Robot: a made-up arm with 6 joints. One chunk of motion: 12 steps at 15 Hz.
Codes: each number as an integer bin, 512 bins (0 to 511) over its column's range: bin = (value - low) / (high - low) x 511, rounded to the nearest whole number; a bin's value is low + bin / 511 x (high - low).
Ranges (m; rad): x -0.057..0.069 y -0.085..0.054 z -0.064..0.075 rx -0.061..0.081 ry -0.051..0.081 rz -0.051..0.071
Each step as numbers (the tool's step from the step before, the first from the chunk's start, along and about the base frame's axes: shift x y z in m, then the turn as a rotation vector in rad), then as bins.
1 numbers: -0.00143 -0.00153 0.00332 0.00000 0.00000 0.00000
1 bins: 225 307 247 220 197 214
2 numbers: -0.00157 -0.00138 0.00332 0.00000 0.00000 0.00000
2 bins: 225 307 247 220 197 214
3 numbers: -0.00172 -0.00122 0.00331 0.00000 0.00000 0.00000
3 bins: 224 308 247 220 197 214
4 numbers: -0.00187 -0.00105 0.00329 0.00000 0.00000 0.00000
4 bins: 224 309 247 220 197 214
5 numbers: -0.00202 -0.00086 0.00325 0.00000 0.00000 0.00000
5 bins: 223 309 247 220 197 214
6 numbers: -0.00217 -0.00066 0.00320 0.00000 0.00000 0.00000
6 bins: 222 310 247 220 197 214
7 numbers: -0.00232 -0.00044 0.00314 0.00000 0.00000 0.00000
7 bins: 222 311 247 220 197 214
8 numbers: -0.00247 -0.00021 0.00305 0.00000 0.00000 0.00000
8 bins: 221 312 246 220 197 214
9 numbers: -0.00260 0.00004 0.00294 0.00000 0.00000 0.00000
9 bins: 221 313 246 220 197 214
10 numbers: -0.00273 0.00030 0.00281 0.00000 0.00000 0.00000
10 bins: 220 314 246 220 197 214
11 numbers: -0.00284 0.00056 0.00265 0.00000 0.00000 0.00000
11 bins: 220 315 245 220 197 214
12 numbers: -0.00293 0.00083 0.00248 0.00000 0.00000 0.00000
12 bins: 219 316 244 220 197 214
